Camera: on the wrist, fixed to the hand. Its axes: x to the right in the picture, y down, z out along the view.
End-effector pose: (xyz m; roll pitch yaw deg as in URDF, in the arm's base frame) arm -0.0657 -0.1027 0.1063 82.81 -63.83 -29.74
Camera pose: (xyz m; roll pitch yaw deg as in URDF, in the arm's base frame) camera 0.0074 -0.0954 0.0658 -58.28 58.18 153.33
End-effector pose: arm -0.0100 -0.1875 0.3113 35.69 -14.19 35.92
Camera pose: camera 0.0118 -0.2007 0.2314 -14.47 9.16 -147.12
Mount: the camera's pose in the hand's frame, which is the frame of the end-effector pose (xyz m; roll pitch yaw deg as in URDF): -0.0100 -0.0657 -0.0512 21.95 -2.31 174.63
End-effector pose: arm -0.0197 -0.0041 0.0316 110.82 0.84 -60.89
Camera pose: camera 0.0373 0.0398 -0.0115 -89.19 -5.03 123.19
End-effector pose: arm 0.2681 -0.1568 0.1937 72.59 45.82 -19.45
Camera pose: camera 0.2185 -0.1083 0.1465 -51.48 -51.63 161.52
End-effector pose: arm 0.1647 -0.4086 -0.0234 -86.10 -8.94 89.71
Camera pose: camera 0.2202 -0.4284 0.0364 107.39 14.13 -93.04
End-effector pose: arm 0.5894 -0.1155 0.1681 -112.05 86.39 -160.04
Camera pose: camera 0.5071 -0.1212 0.1831 134.67 -80.55 19.17
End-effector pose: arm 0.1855 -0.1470 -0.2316 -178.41 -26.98 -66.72
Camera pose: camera 0.2315 -0.0913 -0.1889 -156.88 29.31 119.36
